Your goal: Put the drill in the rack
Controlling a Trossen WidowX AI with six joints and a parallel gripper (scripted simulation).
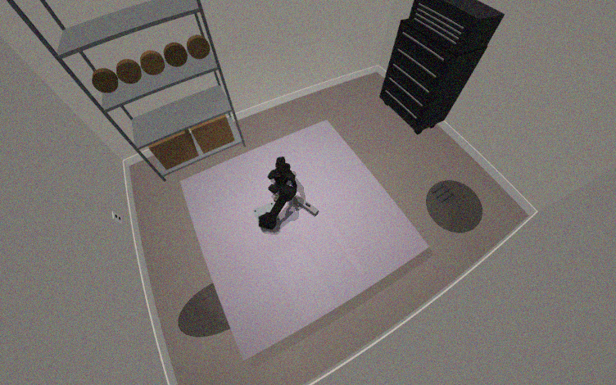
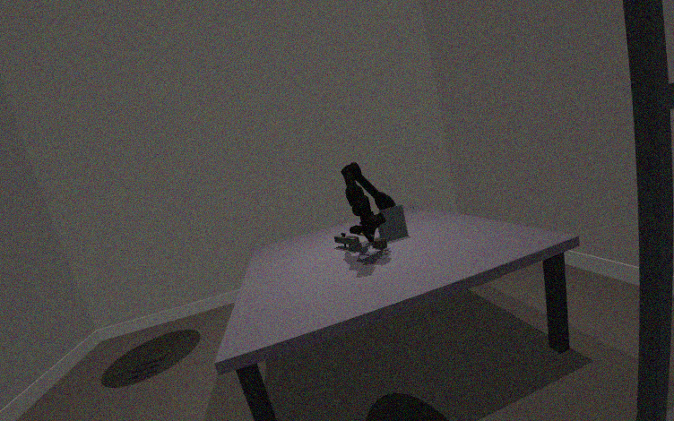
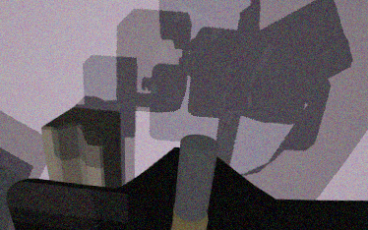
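Now: gripper tip 4 cm to the left of the drill, 3 cm below it and 2 cm short of it. From my gripper tip the other things lie so: olive-grey block: 6 cm to the right, 5 cm behind, 4 cm below; then drill sleeve: 18 cm to the right, 8 cm ahead, 2 cm below.
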